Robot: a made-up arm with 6 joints. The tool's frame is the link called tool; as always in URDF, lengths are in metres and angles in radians.
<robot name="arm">
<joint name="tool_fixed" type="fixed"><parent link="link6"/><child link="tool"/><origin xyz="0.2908 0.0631 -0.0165"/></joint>
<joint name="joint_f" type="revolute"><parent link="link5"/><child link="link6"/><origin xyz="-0.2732 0.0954 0.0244"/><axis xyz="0 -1 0"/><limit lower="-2.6" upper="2.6"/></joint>
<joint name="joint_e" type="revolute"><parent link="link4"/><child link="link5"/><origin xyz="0.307 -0.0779 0.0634"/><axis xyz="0 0 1"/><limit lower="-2.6" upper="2.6"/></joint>
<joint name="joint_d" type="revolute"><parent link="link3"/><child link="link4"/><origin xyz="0.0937 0.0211 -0.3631"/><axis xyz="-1 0 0"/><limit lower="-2.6" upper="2.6"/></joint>
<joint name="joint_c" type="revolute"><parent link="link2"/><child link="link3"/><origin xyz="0.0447 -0.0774 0.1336"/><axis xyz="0 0 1"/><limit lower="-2.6" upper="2.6"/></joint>
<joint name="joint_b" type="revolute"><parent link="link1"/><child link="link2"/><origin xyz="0.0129 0.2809 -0.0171"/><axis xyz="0 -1 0"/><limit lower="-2.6" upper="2.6"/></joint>
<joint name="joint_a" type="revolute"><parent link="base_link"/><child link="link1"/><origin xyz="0 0 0.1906"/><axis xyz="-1 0 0"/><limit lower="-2.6" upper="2.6"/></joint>
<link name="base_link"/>
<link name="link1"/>
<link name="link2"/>
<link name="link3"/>
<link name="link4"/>
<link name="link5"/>
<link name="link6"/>
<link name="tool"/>
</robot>
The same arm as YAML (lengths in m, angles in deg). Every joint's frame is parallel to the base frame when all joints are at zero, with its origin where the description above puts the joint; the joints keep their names.
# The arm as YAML. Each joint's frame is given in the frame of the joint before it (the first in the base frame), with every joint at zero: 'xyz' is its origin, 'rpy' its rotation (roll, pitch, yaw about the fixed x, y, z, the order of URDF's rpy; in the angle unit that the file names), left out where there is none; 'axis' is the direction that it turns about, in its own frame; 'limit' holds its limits. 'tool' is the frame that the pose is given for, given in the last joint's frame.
units:
  length: m
  angle: deg
joints:
  - name: joint_a
    type: revolute
    origin:
      xyz: [0.0, 0.0, 0.1906]
    axis: "-x"
    limit:
      lower: -148.97
      upper: 148.97
  - name: joint_b
    type: revolute
    origin:
      xyz: [0.0129, 0.2809, -0.0171]
    axis: "-y"
    limit:
      lower: -148.97
      upper: 148.97
  - name: joint_c
    type: revolute
    origin:
      xyz: [0.0447, -0.0774, 0.1336]
    axis: "+z"
    limit:
      lower: -148.97
      upper: 148.97
  - name: joint_d
    type: revolute
    origin:
      xyz: [0.0937, 0.0211, -0.3631]
    axis: "-x"
    limit:
      lower: -148.97
      upper: 148.97
  - name: joint_e
    type: revolute
    origin:
      xyz: [0.307, -0.0779, 0.0634]
    axis: "+z"
    limit:
      lower: -148.97
      upper: 148.97
  - name: joint_f
    type: revolute
    origin:
      xyz: [-0.2732, 0.0954, 0.0244]
    axis: "-y"
    limit:
      lower: -148.97
      upper: 148.97
tool:
  origin:
    xyz: [0.2908, 0.0631, -0.0165]

